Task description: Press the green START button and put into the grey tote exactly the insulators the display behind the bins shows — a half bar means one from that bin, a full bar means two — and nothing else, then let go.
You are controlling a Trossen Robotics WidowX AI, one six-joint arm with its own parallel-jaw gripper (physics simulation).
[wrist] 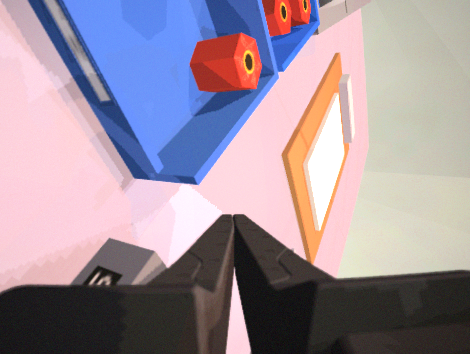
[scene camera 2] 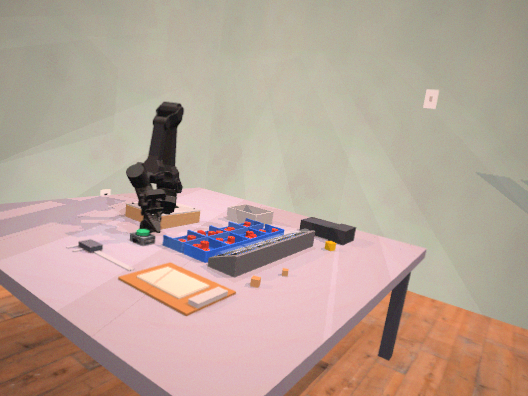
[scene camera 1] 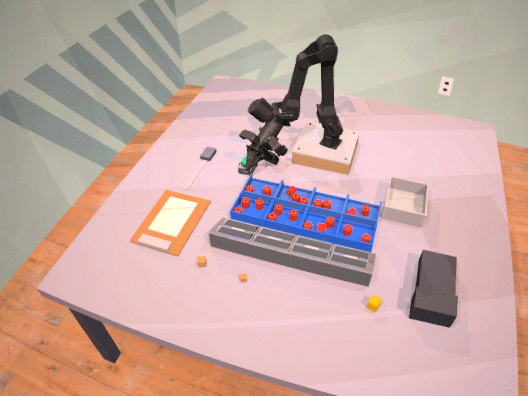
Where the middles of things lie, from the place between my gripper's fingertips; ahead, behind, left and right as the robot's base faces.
The grey tote (scene camera 1: 406,200) lies 130 mm behind my hand, 510 mm to the left of it and 20 mm below it. Also, from my hand: dark box (scene camera 1: 434,301) (160 mm ahead, 680 mm to the left, 20 mm below).
